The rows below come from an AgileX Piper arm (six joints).
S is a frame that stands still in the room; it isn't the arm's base.
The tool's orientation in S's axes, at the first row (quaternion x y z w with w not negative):
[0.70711 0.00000 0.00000 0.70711]
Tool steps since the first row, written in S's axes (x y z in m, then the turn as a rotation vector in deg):
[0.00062 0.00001 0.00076 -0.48 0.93 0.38]
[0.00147 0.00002 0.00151 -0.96 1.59 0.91]
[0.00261 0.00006 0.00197 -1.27 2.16 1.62]
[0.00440 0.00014 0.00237 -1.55 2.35 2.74]
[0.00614 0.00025 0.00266 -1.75 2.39 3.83]
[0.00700 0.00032 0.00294 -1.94 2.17 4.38]
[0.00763 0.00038 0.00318 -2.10 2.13 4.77]
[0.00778 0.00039 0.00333 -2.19 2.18 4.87]
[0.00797 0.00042 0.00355 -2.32 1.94 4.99]
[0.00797 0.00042 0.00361 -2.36 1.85 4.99]
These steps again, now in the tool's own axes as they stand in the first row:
[0.00062 0.00076 -0.00001 -0.48 0.38 -0.93]
[0.00147 0.00151 -0.00002 -0.96 0.91 -1.59]
[0.00261 0.00197 -0.00006 -1.27 1.62 -2.16]
[0.00440 0.00237 -0.00014 -1.55 2.74 -2.35]
[0.00614 0.00266 -0.00025 -1.75 3.83 -2.39]
[0.00700 0.00294 -0.00032 -1.94 4.38 -2.17]
[0.00763 0.00318 -0.00038 -2.10 4.77 -2.13]
[0.00778 0.00333 -0.00039 -2.19 4.87 -2.18]
[0.00797 0.00355 -0.00042 -2.32 4.99 -1.94]
[0.00797 0.00361 -0.00042 -2.36 4.99 -1.85]

